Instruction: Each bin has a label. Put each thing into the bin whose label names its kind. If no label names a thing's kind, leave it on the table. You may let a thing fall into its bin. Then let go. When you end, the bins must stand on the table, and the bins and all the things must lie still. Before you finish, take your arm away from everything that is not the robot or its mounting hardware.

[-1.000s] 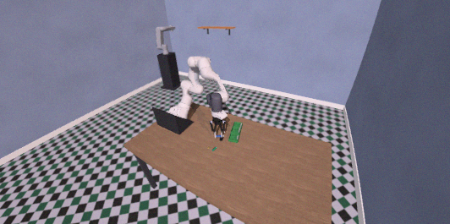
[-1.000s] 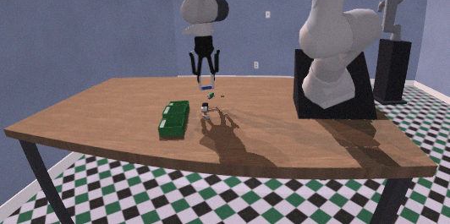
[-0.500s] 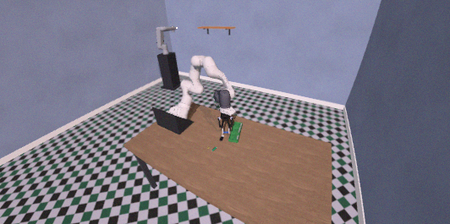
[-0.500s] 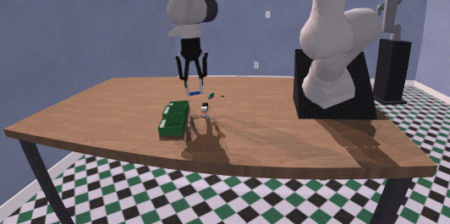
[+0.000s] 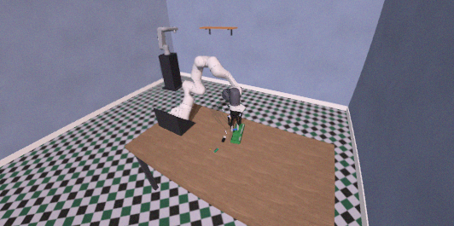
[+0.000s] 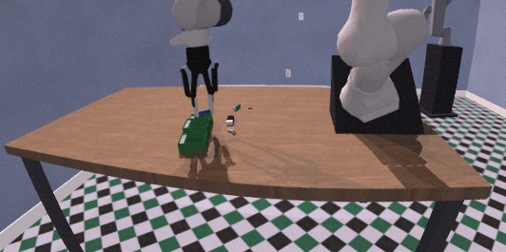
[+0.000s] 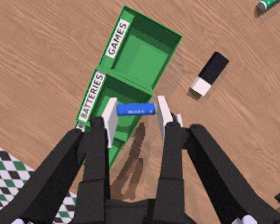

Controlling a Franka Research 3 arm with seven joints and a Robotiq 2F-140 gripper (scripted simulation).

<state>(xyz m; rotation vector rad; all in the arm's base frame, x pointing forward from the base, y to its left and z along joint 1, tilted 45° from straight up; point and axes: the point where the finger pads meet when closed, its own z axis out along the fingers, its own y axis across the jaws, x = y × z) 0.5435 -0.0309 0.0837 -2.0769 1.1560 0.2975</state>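
Right now my hand is 230 mm to the left of the green cylinder, 90 mm past it and 90 mm above it. Also, from my hand: grey piece: 100 mm behind, 90 mm below, 10 mm to the left; then joined green bins: 80 mm below, 30 mm to the left, 20 mm ahead; then blue cylinder: 30 mm below.
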